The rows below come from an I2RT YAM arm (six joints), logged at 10 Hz.
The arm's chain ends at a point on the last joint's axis. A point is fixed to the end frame.
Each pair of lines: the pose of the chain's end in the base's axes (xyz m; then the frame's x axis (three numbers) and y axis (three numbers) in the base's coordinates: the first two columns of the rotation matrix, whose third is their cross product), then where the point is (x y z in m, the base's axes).
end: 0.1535, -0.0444, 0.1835, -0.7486, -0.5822, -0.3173, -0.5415, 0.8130, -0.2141
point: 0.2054 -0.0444 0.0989
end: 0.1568, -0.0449, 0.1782, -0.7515, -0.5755, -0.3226, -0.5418, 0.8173, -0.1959
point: 0.2081 -0.0435 0.0933
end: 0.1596, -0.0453, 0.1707, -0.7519, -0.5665, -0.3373, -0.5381, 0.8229, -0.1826
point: 0.2113 -0.0424 0.0861
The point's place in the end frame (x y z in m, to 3 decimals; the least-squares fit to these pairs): -0.012 -0.010 0.098
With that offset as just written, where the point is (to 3 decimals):
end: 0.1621, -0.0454, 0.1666, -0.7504, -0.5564, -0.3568, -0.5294, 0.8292, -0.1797
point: 0.215 -0.042 0.083
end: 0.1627, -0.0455, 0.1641, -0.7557, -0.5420, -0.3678, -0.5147, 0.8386, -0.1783
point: 0.217 -0.042 0.081
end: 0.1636, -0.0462, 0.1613, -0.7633, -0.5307, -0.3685, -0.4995, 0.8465, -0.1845
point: 0.218 -0.044 0.078
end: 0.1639, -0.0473, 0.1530, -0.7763, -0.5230, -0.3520, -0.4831, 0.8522, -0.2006
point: 0.218 -0.048 0.070
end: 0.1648, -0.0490, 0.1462, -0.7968, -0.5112, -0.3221, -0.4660, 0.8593, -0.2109
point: 0.217 -0.053 0.062
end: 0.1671, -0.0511, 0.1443, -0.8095, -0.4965, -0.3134, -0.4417, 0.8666, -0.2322
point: 0.219 -0.059 0.060
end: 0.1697, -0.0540, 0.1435, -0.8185, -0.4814, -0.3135, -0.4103, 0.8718, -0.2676
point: 0.223 -0.066 0.061
